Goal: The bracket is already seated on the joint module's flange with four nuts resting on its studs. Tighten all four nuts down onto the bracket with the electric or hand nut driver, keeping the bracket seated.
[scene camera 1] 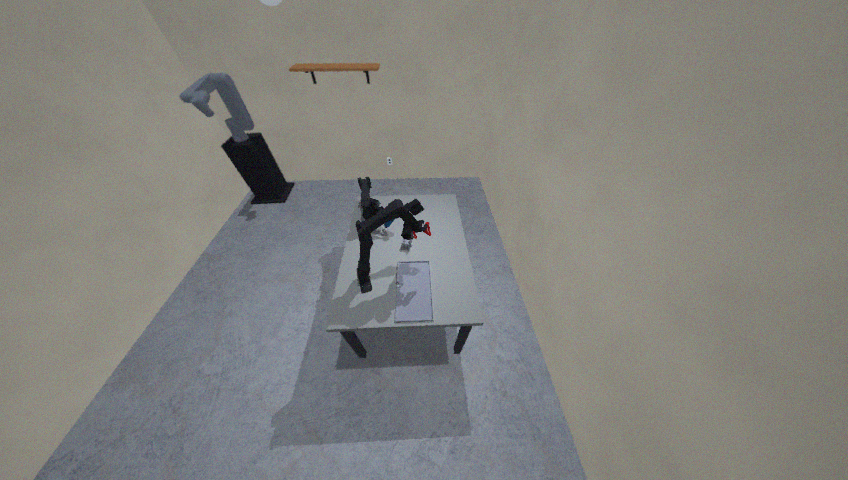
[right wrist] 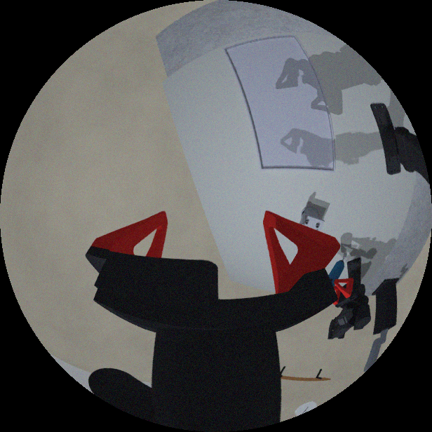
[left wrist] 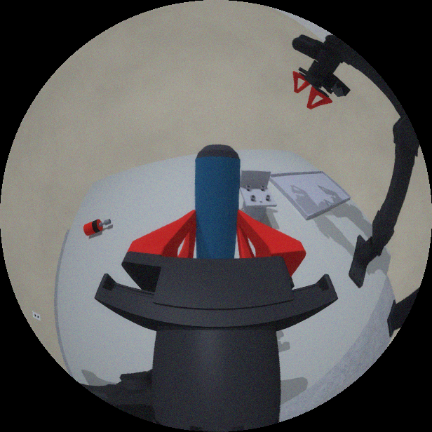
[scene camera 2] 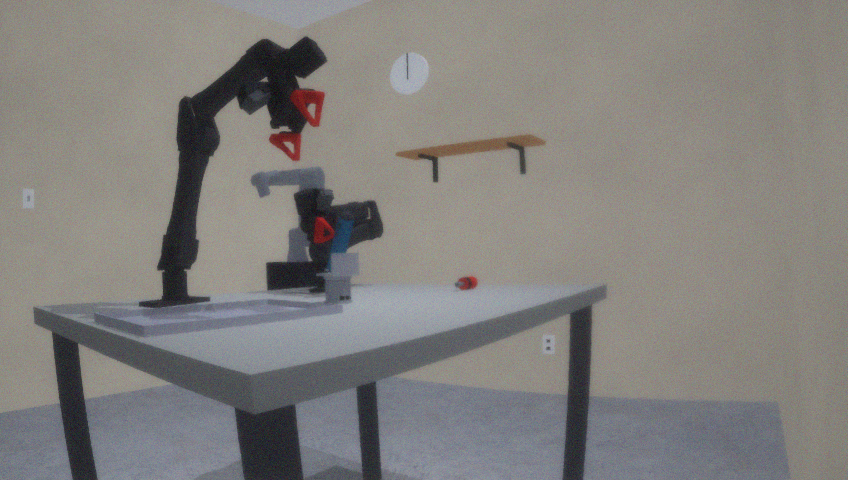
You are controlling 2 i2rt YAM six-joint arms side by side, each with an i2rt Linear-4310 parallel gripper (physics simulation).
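Places are measured from the left arm's base along level axes (x ahead, y left, z up), in metres.
Where they show: left gripper, fingertip midpoint: (scene camera 2: 341, 234); right gripper, fingertip midpoint: (scene camera 1: 423, 236) (scene camera 2: 305, 143); right arm's base, link origin: (scene camera 1: 364, 279) (scene camera 2: 175, 303).
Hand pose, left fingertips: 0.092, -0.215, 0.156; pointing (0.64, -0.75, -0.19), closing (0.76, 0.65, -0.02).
Each offset is from my left fingertips to the top centre of the thing, as dx, dy, dz. Level surfaces: height alone.
A white bracket (scene camera 2: 345, 263) (left wrist: 256, 177) with an upright plate sits on the pale joint module {+0.028, -0.176, -0.082} (scene camera 2: 337, 288); four dark nuts show on its flat part in the left wrist view. My left gripper (left wrist: 216, 215) (right wrist: 330, 283) is shut on a blue driver (scene camera 2: 341, 236) (left wrist: 217, 175) (right wrist: 337, 270) with a black end cap. It holds the driver steeply tilted, beyond the bracket in scene camera 2; the driver's tip is hidden in the left wrist view. In the right wrist view it looks apart from the bracket. My right gripper (scene camera 2: 305, 142) (left wrist: 301, 99) (right wrist: 215, 216) is open and empty, high above the table.
A red and black driver {+0.306, +0.151, -0.122} (scene camera 2: 467, 283) (left wrist: 93, 227) with a silver tip lies on the table {dz -0.156} (scene camera 2: 386, 324), away from the bracket. A shallow pale tray {-0.116, -0.508, -0.140} (scene camera 2: 238, 322) (right wrist: 280, 110) lies near the bracket, on the side below my right arm. A grey arm (scene camera 1: 232, 101) stands on a black pedestal (scene camera 1: 255, 166) off the table.
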